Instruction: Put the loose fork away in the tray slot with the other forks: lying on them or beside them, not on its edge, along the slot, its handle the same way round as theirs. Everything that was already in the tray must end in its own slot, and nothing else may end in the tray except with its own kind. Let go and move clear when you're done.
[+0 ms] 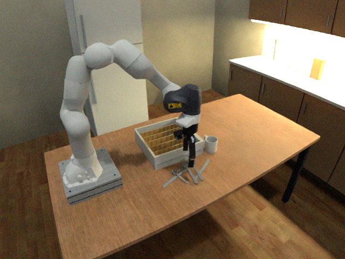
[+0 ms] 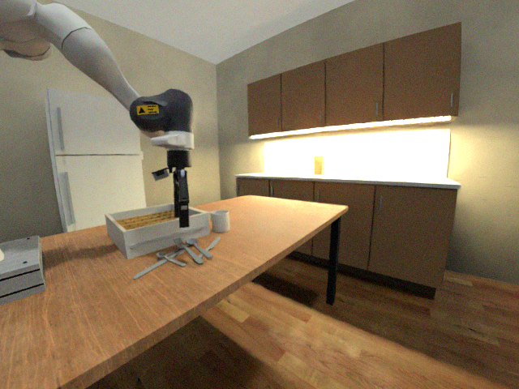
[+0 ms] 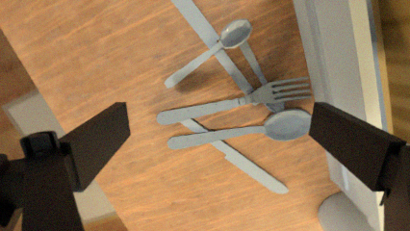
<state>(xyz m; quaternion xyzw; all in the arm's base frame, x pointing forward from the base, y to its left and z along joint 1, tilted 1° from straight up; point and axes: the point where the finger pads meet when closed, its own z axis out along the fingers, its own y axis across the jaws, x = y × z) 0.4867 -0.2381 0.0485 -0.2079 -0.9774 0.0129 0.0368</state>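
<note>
The spoon lies 120 mm below my hand, 50 mm behind it and 30 mm to the left of it. The rest, counted from my hand: white mug 260 mm ahead, 110 mm to the left, 90 mm below; cutlery tray 290 mm to the left, 90 mm below, 40 mm ahead.
</note>
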